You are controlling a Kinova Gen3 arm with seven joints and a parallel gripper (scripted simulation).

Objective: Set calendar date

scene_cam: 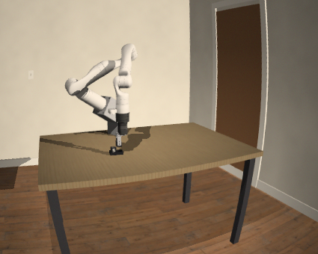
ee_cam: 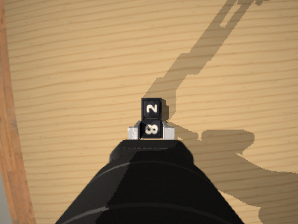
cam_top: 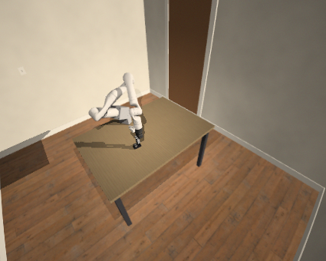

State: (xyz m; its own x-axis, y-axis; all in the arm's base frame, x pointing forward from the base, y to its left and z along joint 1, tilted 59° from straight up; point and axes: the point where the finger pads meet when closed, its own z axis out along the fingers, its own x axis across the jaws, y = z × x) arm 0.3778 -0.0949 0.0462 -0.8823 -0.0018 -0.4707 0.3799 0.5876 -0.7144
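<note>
The dark tray lies 60 mm below my hand, 10 mm to the right of it and 10 mm behind it. Also, from my hand: dark cube 10 mm below.
</note>
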